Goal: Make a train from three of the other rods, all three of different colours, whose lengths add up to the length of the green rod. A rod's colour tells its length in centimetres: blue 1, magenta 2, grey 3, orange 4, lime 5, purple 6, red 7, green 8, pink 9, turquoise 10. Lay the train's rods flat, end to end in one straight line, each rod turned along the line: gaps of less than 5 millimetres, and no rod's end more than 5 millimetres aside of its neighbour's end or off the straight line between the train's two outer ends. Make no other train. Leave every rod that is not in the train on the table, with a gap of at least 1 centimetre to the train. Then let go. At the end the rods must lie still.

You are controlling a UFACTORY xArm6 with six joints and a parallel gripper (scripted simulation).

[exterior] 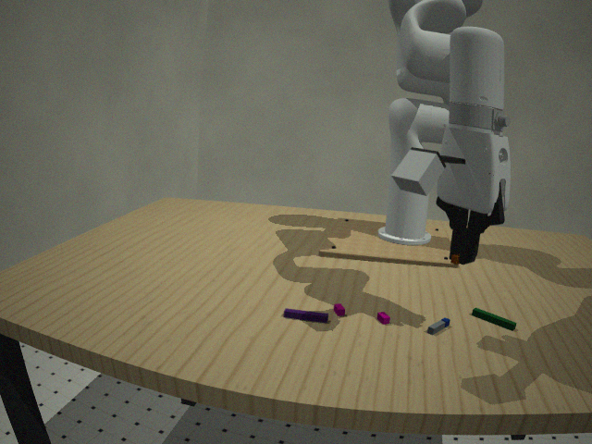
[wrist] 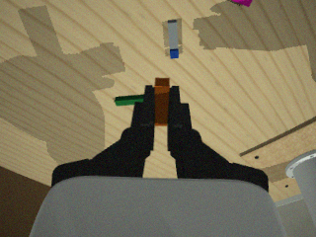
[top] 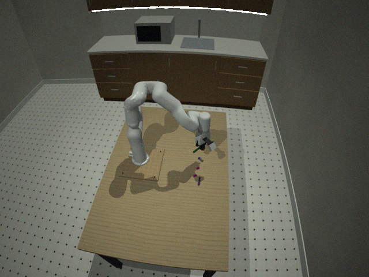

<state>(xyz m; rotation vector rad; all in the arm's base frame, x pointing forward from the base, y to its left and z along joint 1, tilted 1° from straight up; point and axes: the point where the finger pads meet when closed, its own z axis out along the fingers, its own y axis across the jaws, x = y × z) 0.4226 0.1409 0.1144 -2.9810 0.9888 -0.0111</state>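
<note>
Now: hand 10 mm short of the grey rod, 20 mm to the left of it and 120 mm above it. From my hand the other things lie so: green rod: 50 mm behind, 70 mm to the left, 120 mm below; then blue rod: 10 mm behind, 10 mm to the right, 120 mm below; then orange rod: 20 mm below.
</note>
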